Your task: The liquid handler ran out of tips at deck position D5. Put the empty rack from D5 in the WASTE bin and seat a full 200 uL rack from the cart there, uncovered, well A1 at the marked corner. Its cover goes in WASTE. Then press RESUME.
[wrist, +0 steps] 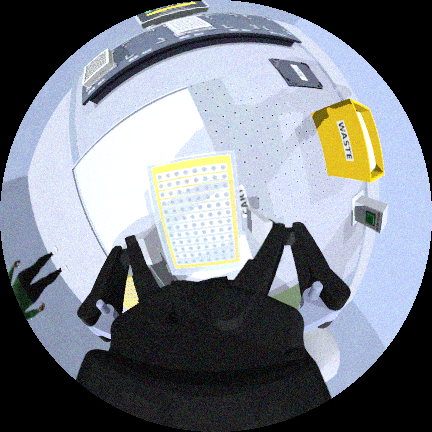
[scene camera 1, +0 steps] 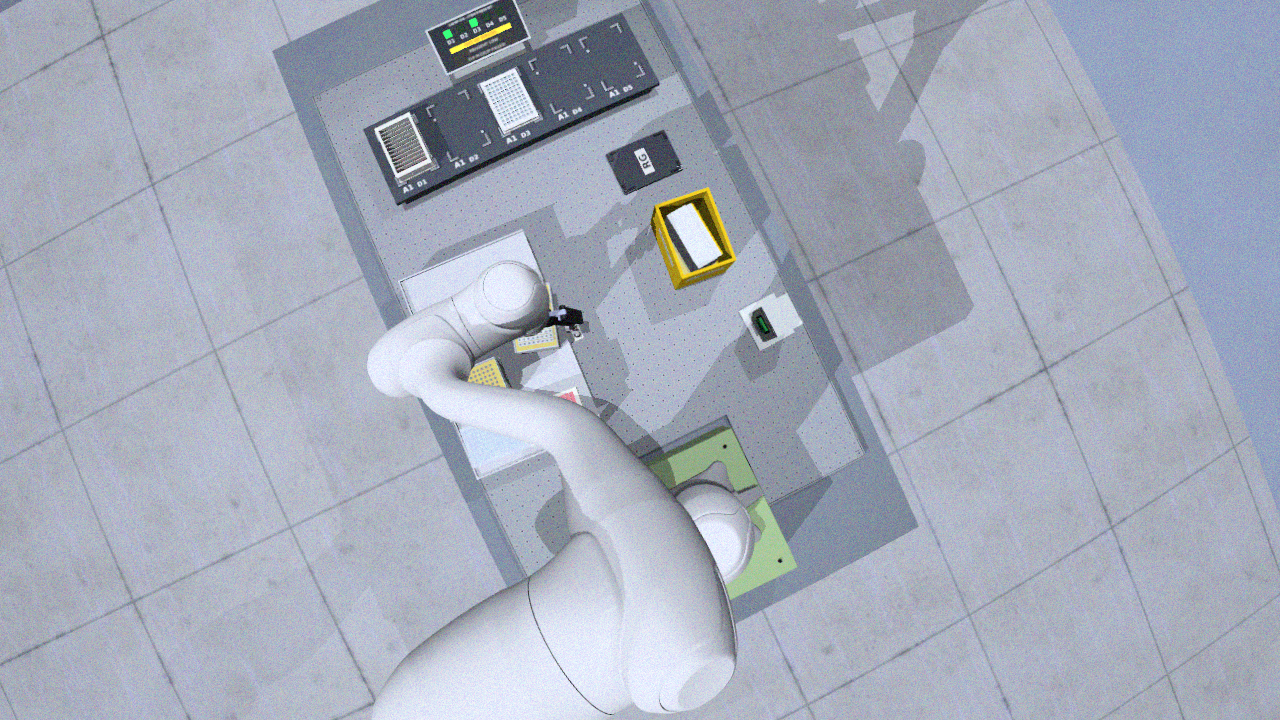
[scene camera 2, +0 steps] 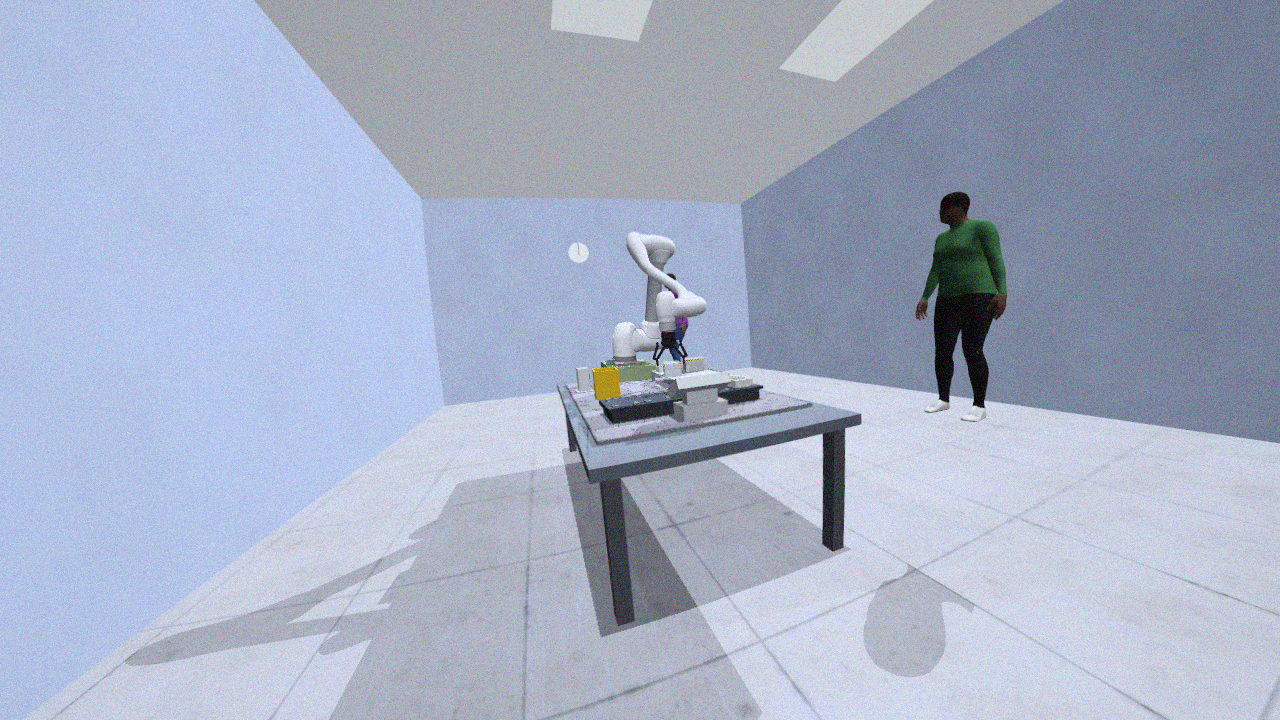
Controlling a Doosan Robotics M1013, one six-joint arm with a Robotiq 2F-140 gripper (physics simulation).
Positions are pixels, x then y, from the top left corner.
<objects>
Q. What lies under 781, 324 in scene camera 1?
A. A white box with green button.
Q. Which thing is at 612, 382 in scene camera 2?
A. A yellow waste bin.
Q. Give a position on a white box with green button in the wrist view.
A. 372, 213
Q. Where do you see a yellow waste bin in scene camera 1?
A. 702, 200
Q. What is my gripper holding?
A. Nothing.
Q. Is my gripper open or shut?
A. Open.
</objects>
